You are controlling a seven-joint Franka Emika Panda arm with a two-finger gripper.
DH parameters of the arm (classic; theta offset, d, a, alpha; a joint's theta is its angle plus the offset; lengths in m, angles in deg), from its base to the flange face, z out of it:
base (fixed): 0 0 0 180
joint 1: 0 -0.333 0 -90
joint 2: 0 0 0 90
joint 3: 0 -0.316 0.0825 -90
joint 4: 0 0 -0.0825 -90
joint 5: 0 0.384 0 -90
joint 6: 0 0 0.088 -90
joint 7: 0 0.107 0 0
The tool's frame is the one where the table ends.
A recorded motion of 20 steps. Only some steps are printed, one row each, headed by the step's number.
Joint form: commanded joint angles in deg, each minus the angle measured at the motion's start. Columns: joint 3, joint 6, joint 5, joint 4, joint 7, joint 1, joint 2.
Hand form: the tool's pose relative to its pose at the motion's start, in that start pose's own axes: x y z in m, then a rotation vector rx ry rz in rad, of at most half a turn. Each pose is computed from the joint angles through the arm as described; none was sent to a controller.
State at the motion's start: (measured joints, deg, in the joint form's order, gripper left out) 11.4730 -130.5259 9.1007 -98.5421 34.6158 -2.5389 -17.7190
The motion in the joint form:
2: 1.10 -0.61 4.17 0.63 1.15 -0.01 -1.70
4: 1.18 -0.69 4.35 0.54 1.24 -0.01 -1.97
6: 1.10 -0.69 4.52 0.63 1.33 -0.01 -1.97
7: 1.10 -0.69 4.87 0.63 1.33 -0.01 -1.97
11: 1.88 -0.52 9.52 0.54 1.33 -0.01 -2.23
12: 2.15 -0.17 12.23 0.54 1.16 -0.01 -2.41
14: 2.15 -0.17 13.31 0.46 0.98 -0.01 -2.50
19: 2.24 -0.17 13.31 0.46 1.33 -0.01 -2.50
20: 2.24 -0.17 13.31 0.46 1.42 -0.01 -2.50
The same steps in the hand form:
2: 0.0082 0.0061 0.0125 0.0288 -0.0242 0.0827
4: 0.0083 0.0073 0.0160 0.0263 -0.0278 0.0879
6: 0.0081 0.0062 0.0155 0.0296 -0.0286 0.0900
7: 0.0080 0.0061 0.0155 0.0334 -0.0312 0.0941
11: 0.0115 0.0116 0.0182 0.0733 -0.0649 0.1592
12: 0.0121 0.0133 0.0202 0.0959 -0.0891 0.1911
14: 0.0115 0.0133 0.0218 0.1056 -0.0986 0.2008
19: 0.0121 0.0141 0.0216 0.1049 -0.0981 0.2082
20: 0.0121 0.0141 0.0216 0.1048 -0.0982 0.2098

